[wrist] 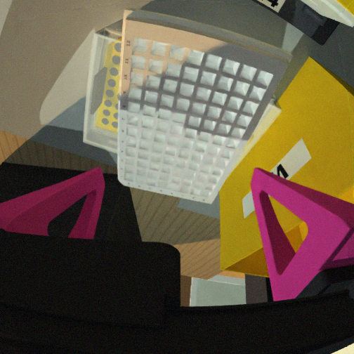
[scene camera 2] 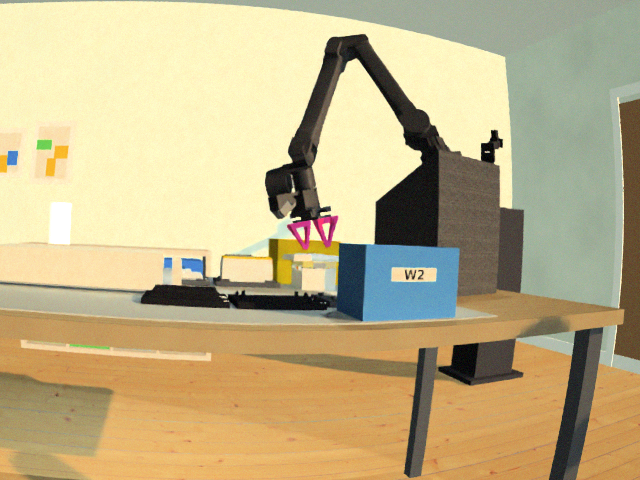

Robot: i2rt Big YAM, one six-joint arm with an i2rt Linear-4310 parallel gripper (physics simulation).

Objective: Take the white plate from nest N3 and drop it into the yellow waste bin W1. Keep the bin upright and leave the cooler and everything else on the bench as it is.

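Where they show: gripper, fingertip midpoint: [scene camera 2: 316, 248]; arm's base at its link origin: [scene camera 2: 441, 168].
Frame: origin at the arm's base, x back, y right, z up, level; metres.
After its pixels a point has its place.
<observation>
A white many-welled plate [wrist: 175, 117] lies askew on a clear box with a yellow insert [wrist: 111, 82], beside the yellow bin. In the scene view, a pale flat piece on a white box [scene camera 2: 313, 279] {x -0.297, y 0.099, z -0.289 m} is too small to make out well. The yellow bin W1 [scene camera 2: 279, 255] {x -0.352, y 0.250, z -0.239 m} [wrist: 310, 107] stands upright; its label is partly hidden by a finger in the wrist view. My gripper [scene camera 2: 316, 248] {x -0.271, y 0.171, z -0.214 m} [wrist: 177, 175] is open and empty, with its magenta fingertips above and near the plate's lower end. No label N3 shows.
A blue bin W2 [scene camera 2: 410, 299] {x -0.267, y -0.390, z -0.282 m} stands at the front. Low black holders [scene camera 2: 183, 296] {x -0.627, y -0.239, z -0.300 m} [scene camera 2: 279, 301] {x -0.451, y -0.238, z -0.303 m} lie left of it. A white box with a yellow top [scene camera 2: 247, 269] {x -0.454, y 0.146, z -0.272 m} stands behind them. A long cream unit [scene camera 2: 82, 266] {x -0.852, y -0.105, z -0.266 m} is at the left. A dark block [scene camera 2: 467, 222] {x 0.052, y -0.050, z -0.134 m} supports the arm.
</observation>
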